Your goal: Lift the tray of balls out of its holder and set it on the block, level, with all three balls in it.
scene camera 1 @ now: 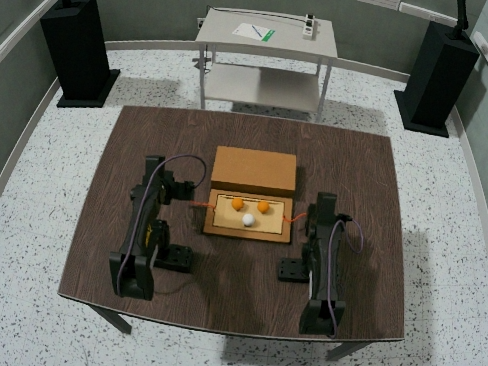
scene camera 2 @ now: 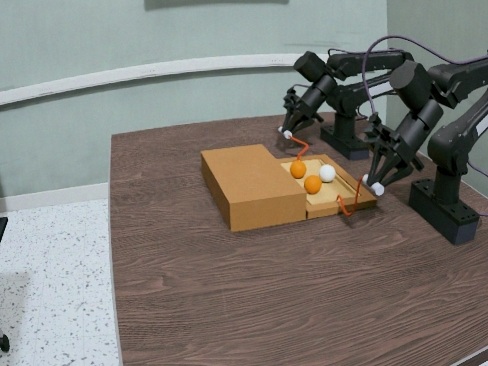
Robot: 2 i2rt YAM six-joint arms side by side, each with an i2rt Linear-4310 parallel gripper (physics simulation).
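Pixels of known places: left gripper, between the fingertips: [scene camera 1: 168,182] [scene camera 2: 370,188]; right gripper, between the fingertips: [scene camera 1: 313,214] [scene camera 2: 284,134]; left arm's base, origin of its link: [scene camera 1: 160,252] [scene camera 2: 443,202]; right arm's base, origin of its link: [scene camera 1: 309,270] [scene camera 2: 344,138].
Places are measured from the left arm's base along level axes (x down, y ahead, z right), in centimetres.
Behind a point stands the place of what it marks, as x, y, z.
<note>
The pale yellow tray [scene camera 1: 227,222] {3.9, 16.8, 18.7} [scene camera 2: 334,190] {3.9, 18.1, 20.5} sits level in its brown holder [scene camera 1: 250,237] {3.0, 12.1, 26.9} [scene camera 2: 330,208] {3.1, 23.3, 11.5}. Two orange balls [scene camera 1: 237,203] {0.3, 22.4, 21.1} [scene camera 1: 263,206] {0.2, 22.6, 29.6} [scene camera 2: 298,169] {1.2, 24.1, 27.9} [scene camera 2: 313,184] {1.1, 24.0, 19.3} and a white ball [scene camera 1: 248,220] {0.3, 16.7, 25.5} [scene camera 2: 327,173] {1.1, 18.6, 23.7} rest in it. The brown block [scene camera 1: 254,169] {-1.5, 35.6, 25.0} [scene camera 2: 257,175] {-1.5, 35.7, 21.5} stands against the holder. My left gripper [scene camera 2: 372,184] {-7.0, 21.8, -1.3} is shut on the left orange cord [scene camera 1: 202,204] {2.1, 21.2, 9.7} [scene camera 2: 358,192], beside the tray. My right gripper [scene camera 2: 285,132] {-1.1, 21.0, 46.2} is shut on the right orange cord [scene camera 1: 297,217] {-1.1, 19.3, 41.0} [scene camera 2: 304,145] {-0.6, 18.1, 38.6}. Both cords hang slack. In scene camera 1 the right fingertips are hidden.
The holder and block stand on a dark wooden table [scene camera 1: 170,125] {4.5, 56.7, -11.2} [scene camera 2: 210,280] {4.5, 50.7, -3.3}. My two arms stand on either side of the holder. A grey side table [scene camera 1: 280,47] and black pedestals [scene camera 1: 77,55] [scene camera 1: 432,82] stand beyond the table in scene camera 1.
</note>
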